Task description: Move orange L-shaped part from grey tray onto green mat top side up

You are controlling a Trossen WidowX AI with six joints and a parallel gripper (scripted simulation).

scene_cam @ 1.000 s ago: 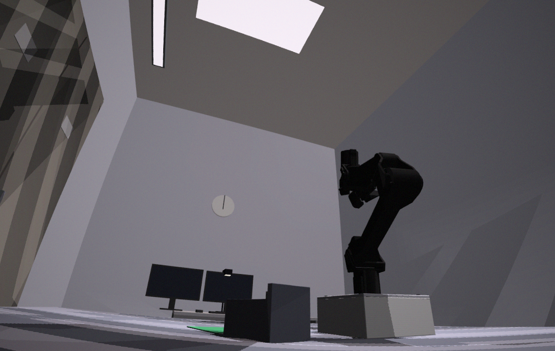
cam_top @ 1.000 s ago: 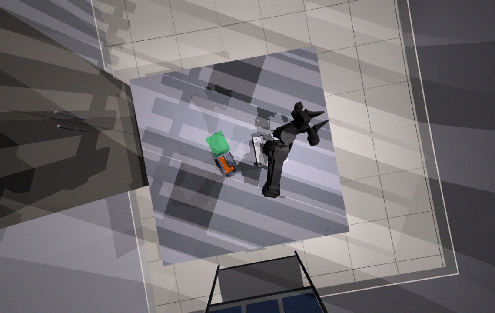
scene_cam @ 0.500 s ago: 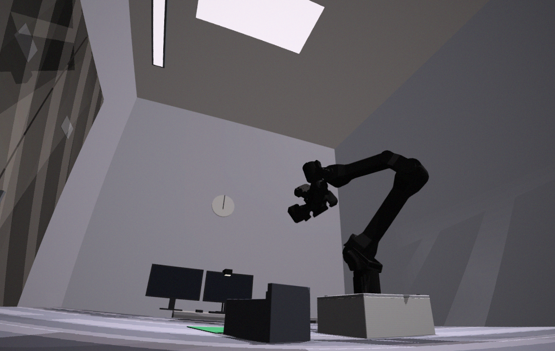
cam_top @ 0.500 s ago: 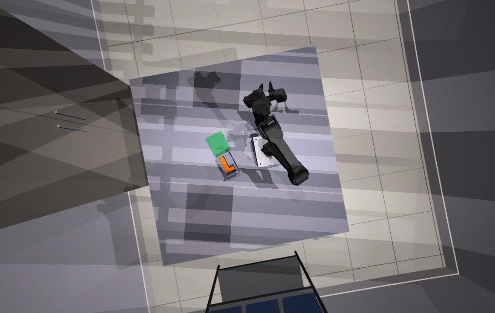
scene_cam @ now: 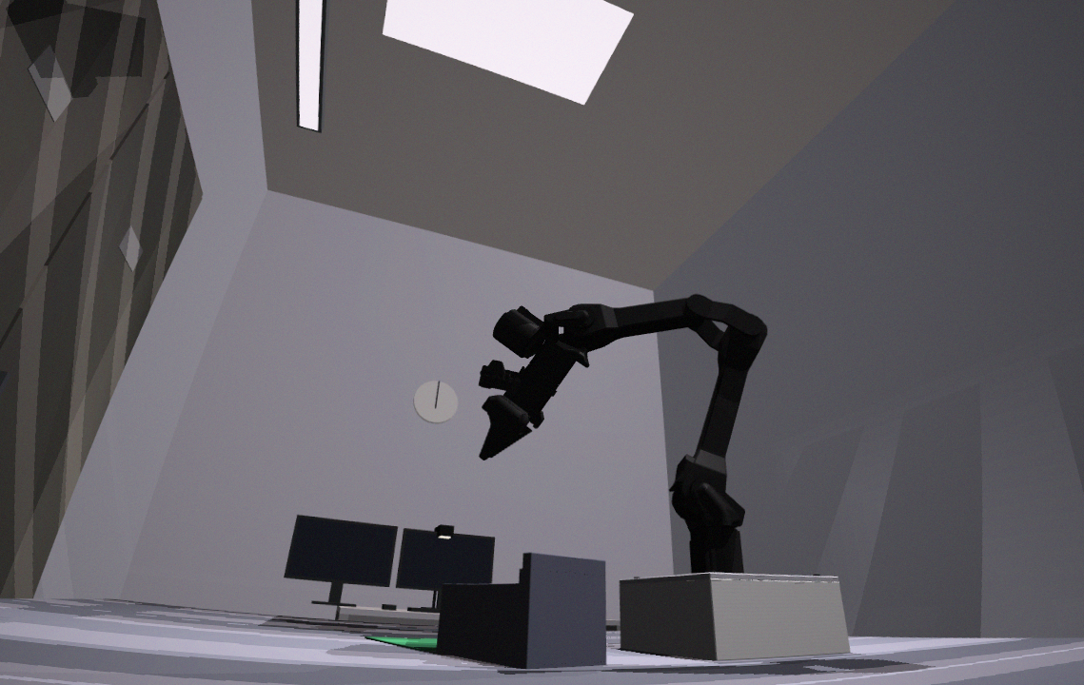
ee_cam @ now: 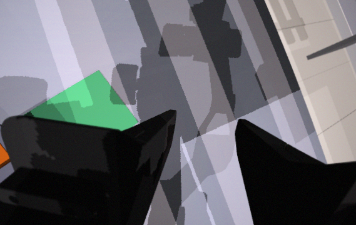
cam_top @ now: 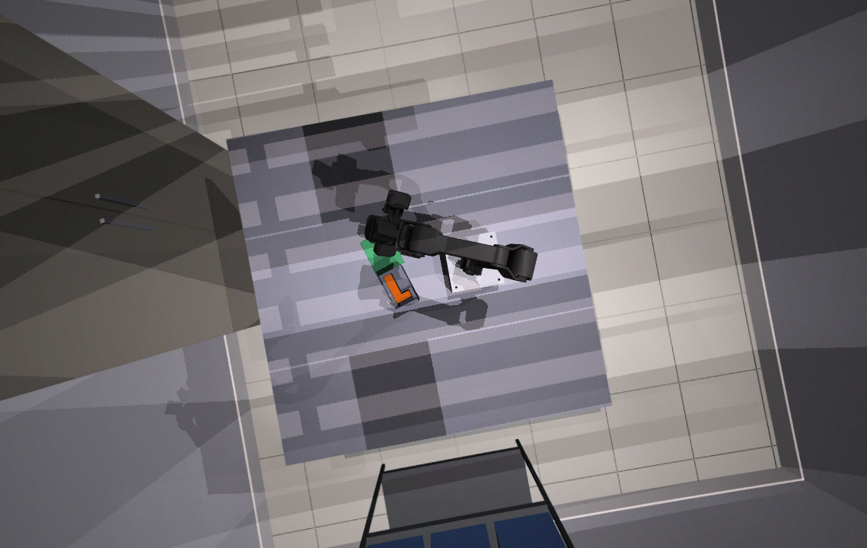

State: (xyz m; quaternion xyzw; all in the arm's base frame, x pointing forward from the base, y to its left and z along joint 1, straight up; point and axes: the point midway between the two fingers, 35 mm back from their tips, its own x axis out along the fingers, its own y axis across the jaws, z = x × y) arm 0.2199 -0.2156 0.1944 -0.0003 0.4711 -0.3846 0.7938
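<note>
Right now the orange L-shaped part is 230 mm to the left of my gripper tip, 210 mm below it and 60 mm ahead of it. Also, from my gripper tip: green mat 270 mm below, 80 mm ahead, 70 mm to the left.
</note>
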